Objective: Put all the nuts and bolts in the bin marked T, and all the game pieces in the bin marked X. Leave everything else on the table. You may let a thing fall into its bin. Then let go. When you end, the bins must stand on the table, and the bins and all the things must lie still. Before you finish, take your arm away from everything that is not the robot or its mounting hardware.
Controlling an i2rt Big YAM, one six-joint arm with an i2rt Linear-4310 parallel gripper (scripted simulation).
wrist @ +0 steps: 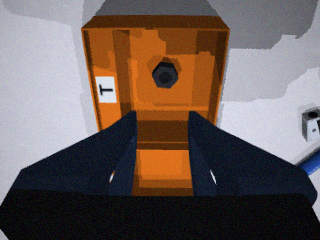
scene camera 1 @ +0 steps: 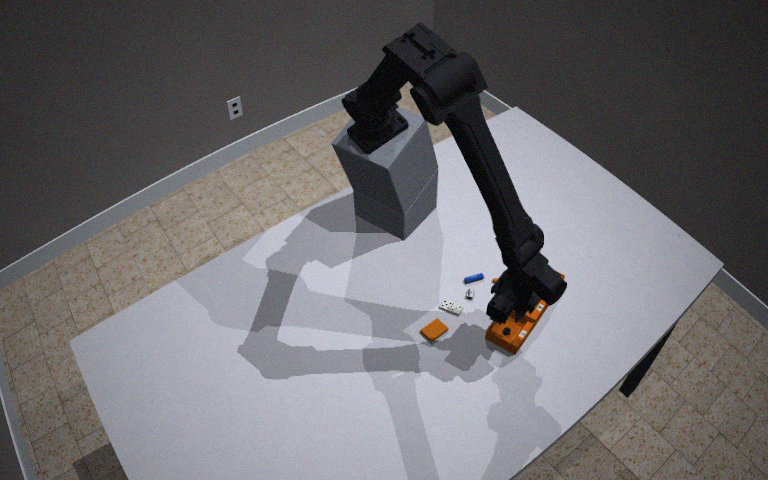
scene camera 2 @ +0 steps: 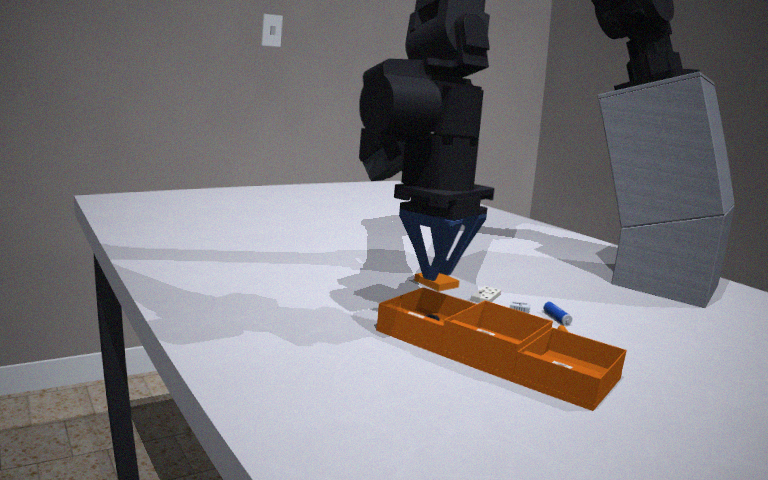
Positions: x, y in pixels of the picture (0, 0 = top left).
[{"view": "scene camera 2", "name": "my gripper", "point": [437, 276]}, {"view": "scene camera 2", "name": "orange three-part bin row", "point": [460, 339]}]
